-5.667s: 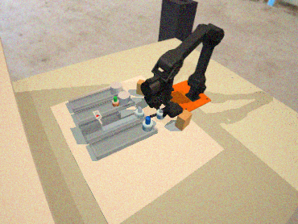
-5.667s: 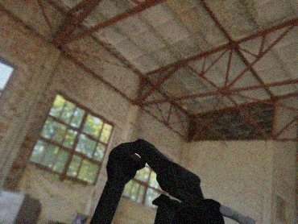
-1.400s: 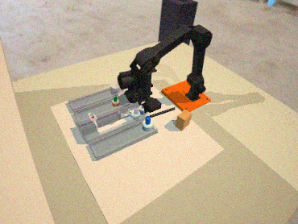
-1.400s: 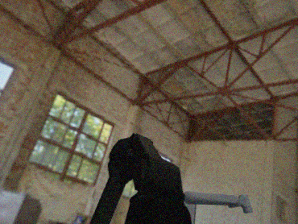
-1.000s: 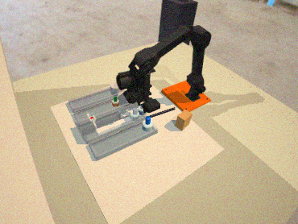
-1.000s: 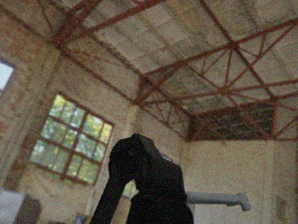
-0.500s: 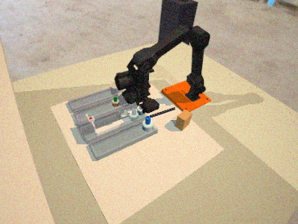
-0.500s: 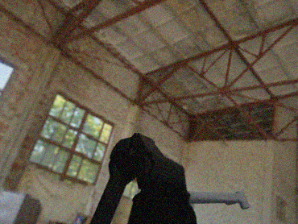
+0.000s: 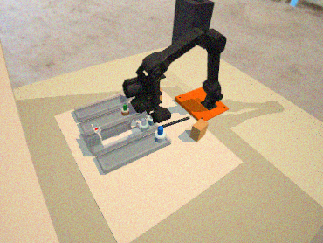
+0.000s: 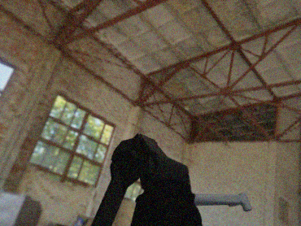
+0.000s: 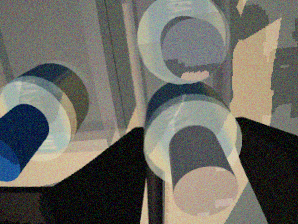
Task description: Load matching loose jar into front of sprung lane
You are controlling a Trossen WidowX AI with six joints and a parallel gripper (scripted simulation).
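Right now the thin black strip is 11 cm behind my gripper tip, 4 cm to the left of it and 4 cm below it. The rest, counted from my gripper tip: sprung lane 15 cm ahead, 4 cm to the right, 3 cm below.
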